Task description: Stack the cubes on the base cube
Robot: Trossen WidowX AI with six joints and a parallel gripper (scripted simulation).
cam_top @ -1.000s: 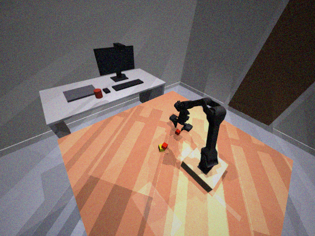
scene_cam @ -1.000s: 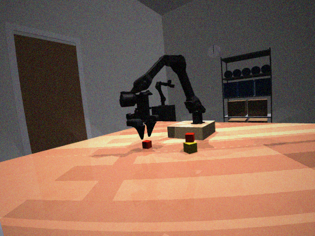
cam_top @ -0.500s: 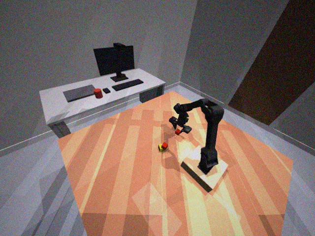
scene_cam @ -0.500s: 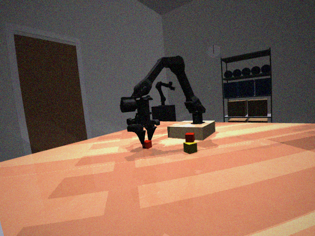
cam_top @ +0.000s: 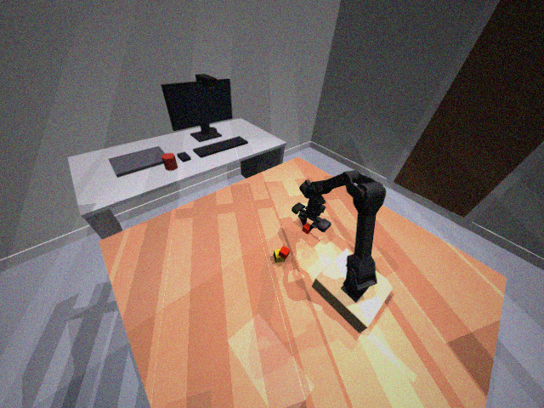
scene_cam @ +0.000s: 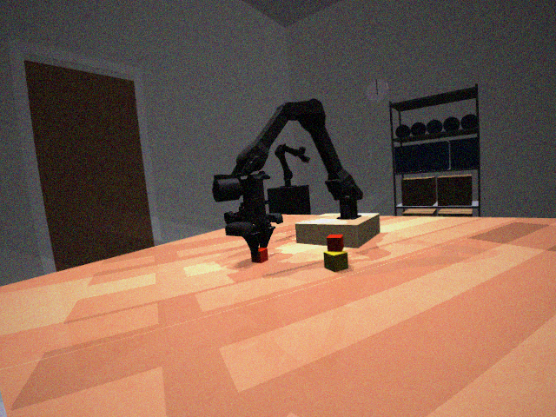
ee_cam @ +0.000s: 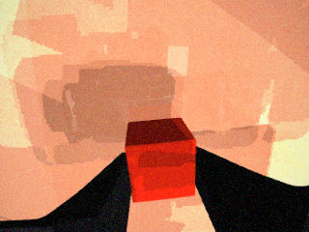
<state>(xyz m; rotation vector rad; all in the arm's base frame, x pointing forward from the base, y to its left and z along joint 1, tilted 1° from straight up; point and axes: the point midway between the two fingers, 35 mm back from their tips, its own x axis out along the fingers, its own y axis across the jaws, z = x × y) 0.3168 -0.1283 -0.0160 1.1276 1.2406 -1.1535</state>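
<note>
My gripper tip is now 21 cm to the right of the yellow base cube and 3 cm past it.
</note>
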